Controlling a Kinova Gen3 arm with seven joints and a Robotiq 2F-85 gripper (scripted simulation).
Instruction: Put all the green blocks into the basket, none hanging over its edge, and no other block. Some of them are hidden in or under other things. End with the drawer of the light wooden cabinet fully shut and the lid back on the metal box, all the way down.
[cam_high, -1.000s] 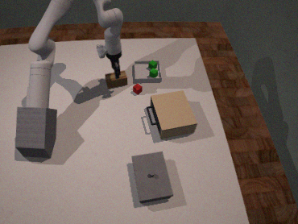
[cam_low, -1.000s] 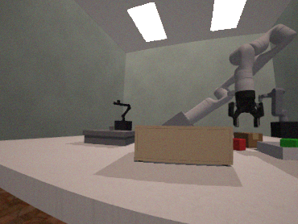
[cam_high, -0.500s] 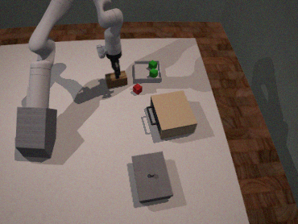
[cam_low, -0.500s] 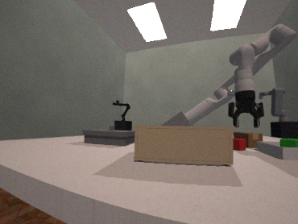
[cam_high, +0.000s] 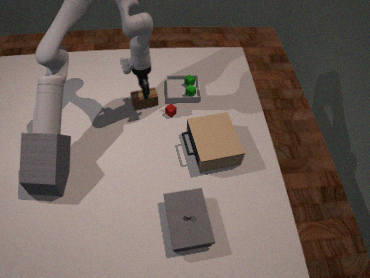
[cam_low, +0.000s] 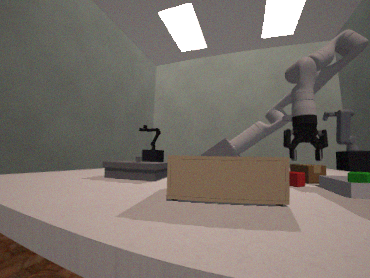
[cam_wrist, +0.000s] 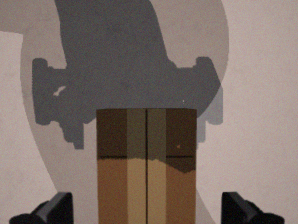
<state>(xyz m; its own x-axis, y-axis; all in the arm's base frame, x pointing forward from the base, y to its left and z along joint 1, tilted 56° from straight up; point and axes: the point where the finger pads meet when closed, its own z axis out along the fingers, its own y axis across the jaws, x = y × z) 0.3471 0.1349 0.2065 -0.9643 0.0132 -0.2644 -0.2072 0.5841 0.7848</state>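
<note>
The cardboard box is 40 mm below my hand. Round my hand: basket: 170 mm ahead, 60 mm to the left, 60 mm below; then blue block: 60 mm below, 20 mm behind; then red block: 110 mm ahead, 70 mm to the right, 60 mm below.
</note>
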